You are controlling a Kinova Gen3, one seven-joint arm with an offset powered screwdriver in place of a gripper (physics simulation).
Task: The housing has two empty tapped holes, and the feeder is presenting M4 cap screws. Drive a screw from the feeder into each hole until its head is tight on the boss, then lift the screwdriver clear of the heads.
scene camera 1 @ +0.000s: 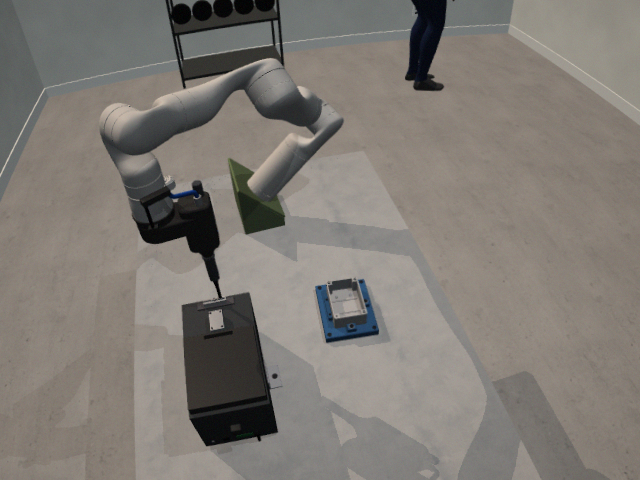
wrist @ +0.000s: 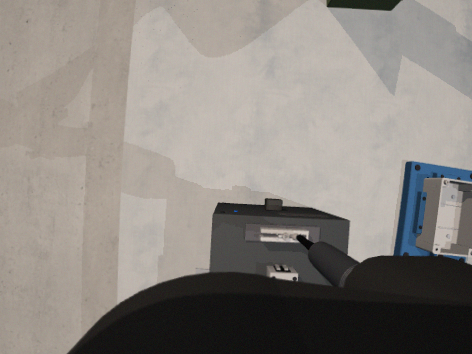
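The black screwdriver points down, its thin bit tip at the feeder's slotted pale track, near the track's right end in the wrist view. Whether the tip touches a screw or holds one is too small to tell. Small light screw shapes show in the track, left of the tip. The feeder is a dark box. The light grey open-topped housing sits upright on a blue fixture plate, right of the feeder. Its right side is cut off in the wrist view.
A green wedge-shaped block stands by the arm's base, behind the feeder and housing. A small plate projects at the feeder's right side. A shelf rack and a person are far back.
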